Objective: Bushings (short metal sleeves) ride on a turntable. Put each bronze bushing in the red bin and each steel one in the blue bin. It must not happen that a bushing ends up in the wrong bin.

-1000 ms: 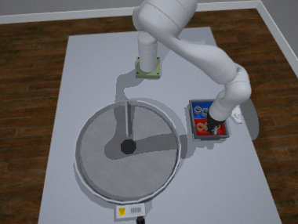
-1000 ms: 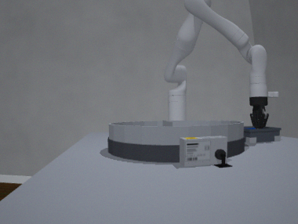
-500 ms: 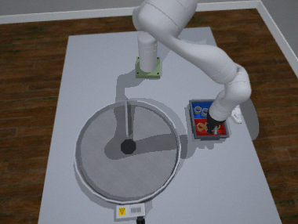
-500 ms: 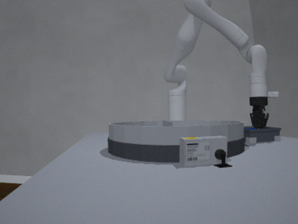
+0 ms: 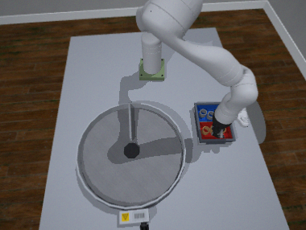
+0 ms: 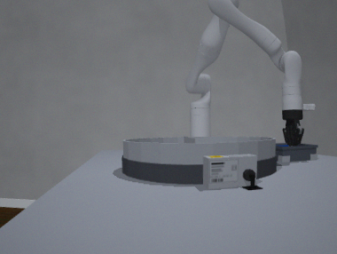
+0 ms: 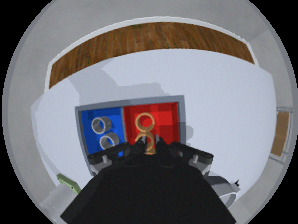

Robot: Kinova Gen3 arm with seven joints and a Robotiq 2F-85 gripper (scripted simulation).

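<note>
Right now the bin is 4 cm behind my hand and 1 cm below it. From my hand the other things lie so: round grey turntable (11 cm ahead, 35 cm to the right, 2 cm above).
</note>
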